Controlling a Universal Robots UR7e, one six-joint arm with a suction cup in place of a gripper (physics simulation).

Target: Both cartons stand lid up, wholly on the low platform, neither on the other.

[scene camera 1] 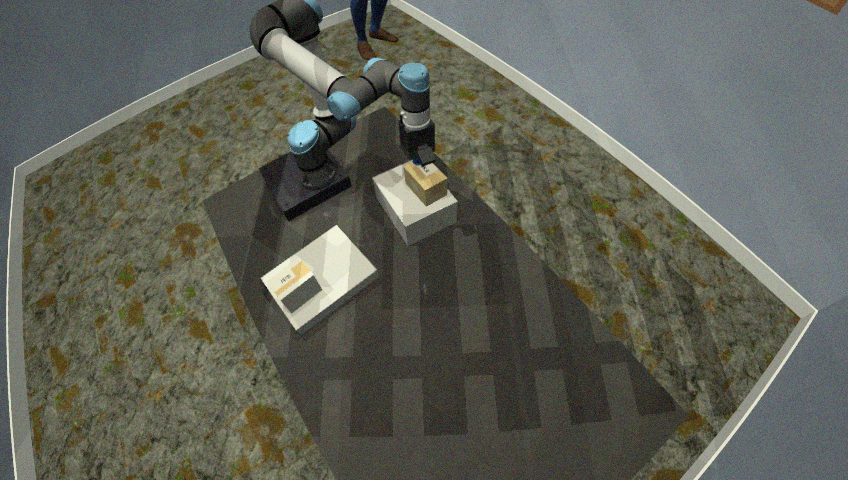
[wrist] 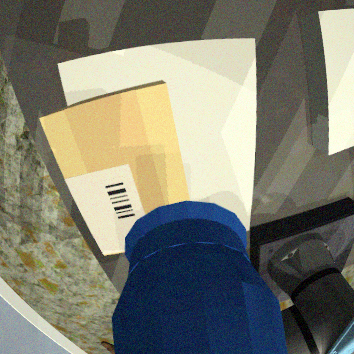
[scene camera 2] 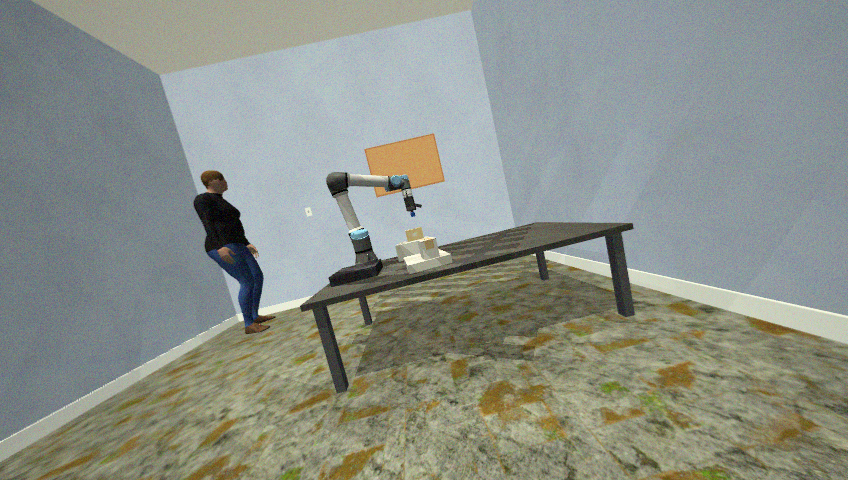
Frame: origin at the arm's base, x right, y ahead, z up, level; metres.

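Where they show: end effector, tool point: [scene camera 1: 418, 161] [wrist: 186, 251] [scene camera 2: 413, 216]; arm's base, origin of the base link: [scene camera 1: 318, 175] [wrist: 296, 257] [scene camera 2: 367, 263].
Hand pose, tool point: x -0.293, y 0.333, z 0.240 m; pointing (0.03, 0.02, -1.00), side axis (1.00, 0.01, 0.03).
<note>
Each offset is from my tool point to the top centre of the thing. Level surfaces: height alone.
A tan carton @(dz -0.093, dx -0.032, dy -0.029 m) [scene camera 1: 425, 181] [scene camera 2: 414, 234] [wrist: 102, 135] stands upright on the taller white block @(dz -0.179, dx +0.007, dy -0.049 m) [scene camera 1: 393, 191] [scene camera 2: 402, 253] [wrist: 217, 80], its barcode label facing up. A white carton @(dz -0.148, dx +0.490, dy +0.120 m) [scene camera 1: 302, 292] [scene camera 2: 427, 248] with a tan band stands on the low platform @(dz -0.252, dx +0.417, dy +0.079 m) [scene camera 1: 345, 252] [scene camera 2: 417, 265] [wrist: 342, 80], near its left end in scene camera 1, its label on top. My suction cup [scene camera 1: 417, 161] [scene camera 2: 412, 214] [wrist: 186, 222] is off and holds nothing. It hangs above the tan carton, with a visible gap in scene camera 2. The cup hides part of that carton's top in the wrist view.
The arm's dark base [scene camera 1: 315, 199] [scene camera 2: 355, 271] stands on the dark table @(dz -0.299 m) [scene camera 1: 452, 392] [scene camera 2: 571, 233], behind the low platform in scene camera 1. The taller block stands apart from the low platform. A person [scene camera 1: 371, 26] [scene camera 2: 229, 237] stands beyond the table.
</note>
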